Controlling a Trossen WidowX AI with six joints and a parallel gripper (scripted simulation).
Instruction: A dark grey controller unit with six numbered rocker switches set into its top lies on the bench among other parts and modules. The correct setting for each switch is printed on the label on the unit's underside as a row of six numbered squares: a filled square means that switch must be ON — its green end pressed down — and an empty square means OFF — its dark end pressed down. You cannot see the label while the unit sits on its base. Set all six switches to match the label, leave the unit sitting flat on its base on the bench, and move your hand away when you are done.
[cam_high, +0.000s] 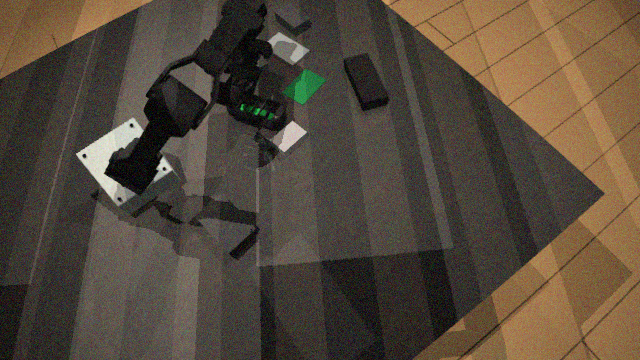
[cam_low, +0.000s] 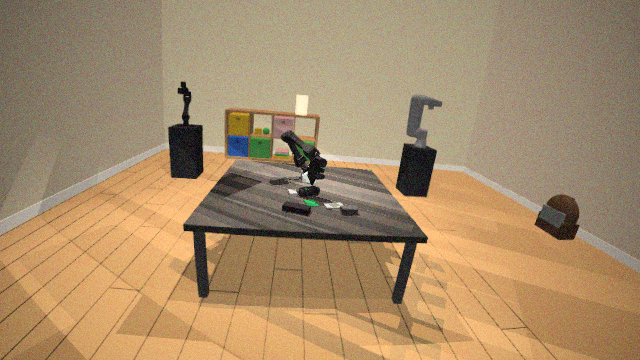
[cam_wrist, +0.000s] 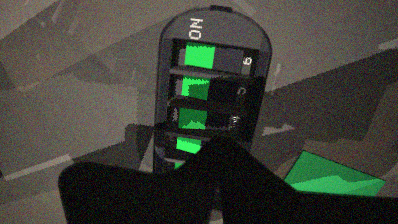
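Now: gripper tip 15 cm short of the green plate, 7 cm above it and 1 cm to the left of it. From my gripper tip the other things lie so: small dark block: 26 cm ahead, 21 cm to the left, 5 cm below; long dark block: 28 cm ahead, 11 cm to the right, 5 cm below; light grey plate: 18 cm ahead, 13 cm to the left, 7 cm below.
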